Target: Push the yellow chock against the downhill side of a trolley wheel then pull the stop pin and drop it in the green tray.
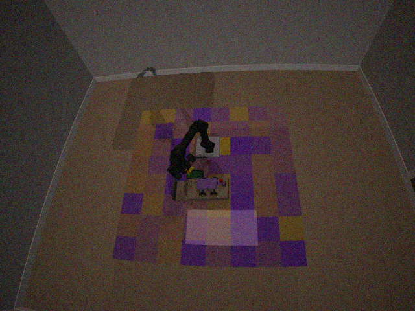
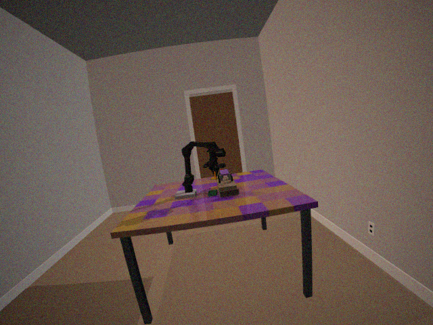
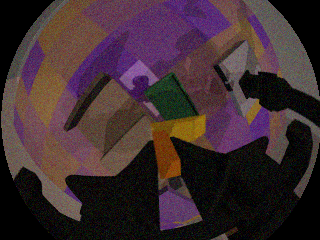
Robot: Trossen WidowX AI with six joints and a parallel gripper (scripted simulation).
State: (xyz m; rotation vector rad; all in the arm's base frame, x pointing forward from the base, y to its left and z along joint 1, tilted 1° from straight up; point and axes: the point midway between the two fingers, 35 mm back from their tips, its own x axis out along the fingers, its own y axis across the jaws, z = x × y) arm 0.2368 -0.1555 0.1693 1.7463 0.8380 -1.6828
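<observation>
Now: the yellow chock 2 cm behind my gripper tip, 1 cm to the left of it and 1 cm below it. Also, from my gripper tip: ramp: 13 cm to the left, 11 cm below, 10 cm ahead; green tray: 17 cm below, 4 cm behind, 3 cm to the left; purple-topped trolley: 14 cm to the left, 10 cm ahead, 5 cm below.
</observation>
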